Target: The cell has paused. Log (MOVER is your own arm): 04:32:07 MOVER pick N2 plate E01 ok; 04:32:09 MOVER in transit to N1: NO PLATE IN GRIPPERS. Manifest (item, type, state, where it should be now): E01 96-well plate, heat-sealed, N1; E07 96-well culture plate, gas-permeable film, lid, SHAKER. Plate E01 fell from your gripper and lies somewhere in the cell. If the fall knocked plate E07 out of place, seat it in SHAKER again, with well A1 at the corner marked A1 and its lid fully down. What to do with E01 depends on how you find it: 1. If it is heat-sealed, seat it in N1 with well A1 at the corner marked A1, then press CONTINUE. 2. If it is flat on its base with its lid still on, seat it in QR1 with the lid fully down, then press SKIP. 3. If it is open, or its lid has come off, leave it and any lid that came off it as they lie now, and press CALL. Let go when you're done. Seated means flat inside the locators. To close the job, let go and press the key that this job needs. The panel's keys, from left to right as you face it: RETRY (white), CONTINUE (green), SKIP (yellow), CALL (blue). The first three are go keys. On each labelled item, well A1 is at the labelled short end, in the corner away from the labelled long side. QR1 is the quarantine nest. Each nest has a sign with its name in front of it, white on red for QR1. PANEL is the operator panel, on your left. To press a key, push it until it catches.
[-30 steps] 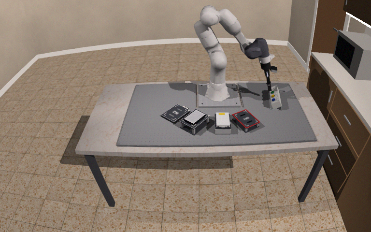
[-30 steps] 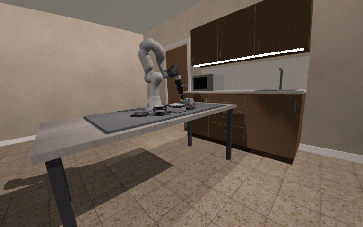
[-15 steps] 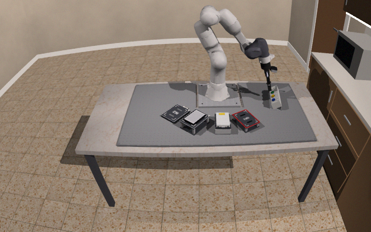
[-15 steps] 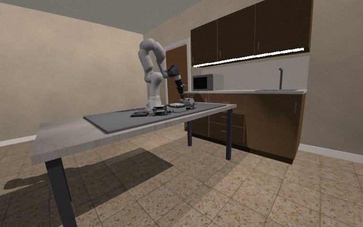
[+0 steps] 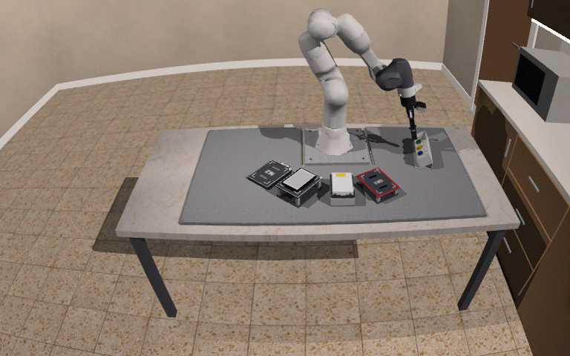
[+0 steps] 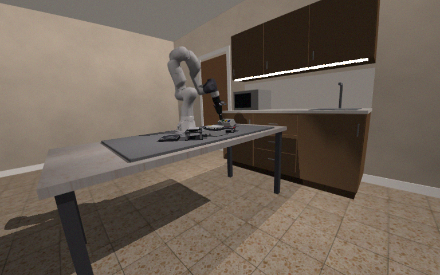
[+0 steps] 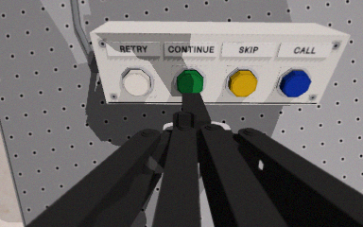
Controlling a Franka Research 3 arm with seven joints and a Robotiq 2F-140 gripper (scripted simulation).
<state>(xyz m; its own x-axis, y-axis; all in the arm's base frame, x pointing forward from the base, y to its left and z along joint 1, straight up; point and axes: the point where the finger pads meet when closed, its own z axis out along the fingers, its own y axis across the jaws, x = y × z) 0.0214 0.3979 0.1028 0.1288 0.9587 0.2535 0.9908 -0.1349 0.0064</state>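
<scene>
Now: the green continue key 3 cm to the left of my hand and 4 cm below it. Round my hand: yellow key 5 cm ahead, 2 cm to the left, 4 cm below; blue CALL key 10 cm ahead, 2 cm to the left, 4 cm below; white retry key 5 cm behind, 4 cm to the left, 4 cm below.
</scene>
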